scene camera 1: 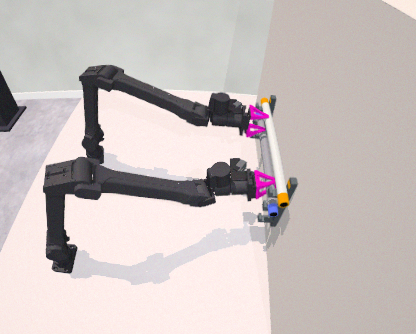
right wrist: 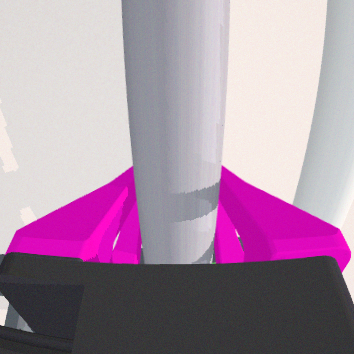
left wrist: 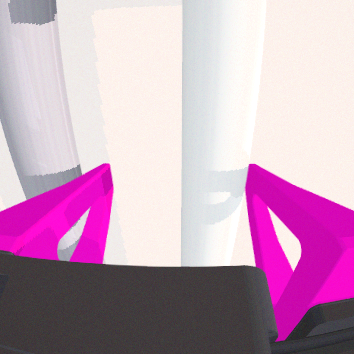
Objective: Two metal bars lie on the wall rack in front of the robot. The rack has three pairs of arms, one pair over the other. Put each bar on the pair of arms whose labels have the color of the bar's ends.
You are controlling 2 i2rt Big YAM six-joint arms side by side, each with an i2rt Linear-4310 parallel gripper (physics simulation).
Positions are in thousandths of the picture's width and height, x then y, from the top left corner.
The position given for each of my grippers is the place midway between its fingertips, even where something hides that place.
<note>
In view: my left gripper (scene camera 1: 643, 370), my right gripper (scene camera 1: 665, 549), a white bar (left wrist: 626, 157) and a wall (left wrist: 346, 208).
My left gripper shows as well in the left wrist view (left wrist: 504, 493). My right gripper is seen too in the right wrist view (right wrist: 499, 490).
</note>
